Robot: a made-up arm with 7 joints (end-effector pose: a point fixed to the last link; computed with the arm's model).
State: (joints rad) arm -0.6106 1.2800 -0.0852 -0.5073 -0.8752 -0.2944 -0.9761
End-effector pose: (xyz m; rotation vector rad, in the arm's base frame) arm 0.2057 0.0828 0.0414 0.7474 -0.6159 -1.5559
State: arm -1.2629 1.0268 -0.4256 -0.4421 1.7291 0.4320 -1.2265
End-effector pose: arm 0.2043 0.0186 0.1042 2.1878 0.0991 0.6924
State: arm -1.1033 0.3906 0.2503 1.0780 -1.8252 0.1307 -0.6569
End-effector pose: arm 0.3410 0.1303 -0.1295 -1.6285 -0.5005 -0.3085
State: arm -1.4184 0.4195 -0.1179 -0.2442 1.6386 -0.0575 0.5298
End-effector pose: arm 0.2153 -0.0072 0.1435 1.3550 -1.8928 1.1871
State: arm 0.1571 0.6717 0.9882 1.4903 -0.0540 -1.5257 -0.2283
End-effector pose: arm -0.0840 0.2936 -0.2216 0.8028 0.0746 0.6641
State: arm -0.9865 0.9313 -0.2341 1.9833 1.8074 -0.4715 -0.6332
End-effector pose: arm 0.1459 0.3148 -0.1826 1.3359 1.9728 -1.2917
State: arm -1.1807 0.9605 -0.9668 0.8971 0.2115 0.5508 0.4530
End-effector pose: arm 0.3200 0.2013 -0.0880 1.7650 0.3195 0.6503
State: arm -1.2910 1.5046 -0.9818 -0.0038 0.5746 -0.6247 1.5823
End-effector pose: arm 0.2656 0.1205 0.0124 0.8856 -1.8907 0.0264
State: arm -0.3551 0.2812 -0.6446 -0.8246 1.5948 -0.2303 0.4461
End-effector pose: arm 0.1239 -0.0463 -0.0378 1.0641 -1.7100 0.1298
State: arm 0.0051 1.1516 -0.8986 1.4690 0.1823 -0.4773 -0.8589
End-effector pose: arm -0.0228 0.3708 -0.1692 0.7393 2.2289 -1.0344
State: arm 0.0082 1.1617 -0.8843 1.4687 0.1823 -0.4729 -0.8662
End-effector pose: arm -0.0223 0.3727 -0.1657 0.7362 2.2362 -1.0141
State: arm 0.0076 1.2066 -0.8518 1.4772 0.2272 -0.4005 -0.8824
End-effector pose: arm -0.0194 0.3821 -0.1485 0.7633 2.3436 -0.9048
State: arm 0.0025 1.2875 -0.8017 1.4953 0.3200 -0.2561 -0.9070
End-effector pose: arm -0.0138 0.3966 -0.1154 0.8154 2.5418 -0.6752
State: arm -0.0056 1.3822 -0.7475 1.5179 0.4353 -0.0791 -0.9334
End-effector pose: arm -0.0071 0.4085 -0.0743 0.8683 2.7510 -0.3546
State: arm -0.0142 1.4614 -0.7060 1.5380 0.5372 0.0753 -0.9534
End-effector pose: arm -0.0015 0.4139 -0.0384 0.9052 2.8981 -0.0422
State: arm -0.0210 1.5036 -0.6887 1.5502 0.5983 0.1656 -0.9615
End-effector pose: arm 0.0015 0.4149 -0.0188 0.9277 2.9697 0.1475
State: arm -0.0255 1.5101 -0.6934 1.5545 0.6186 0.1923 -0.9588
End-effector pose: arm 0.0022 0.4148 -0.0151 -0.9418 -2.9869 -0.1929
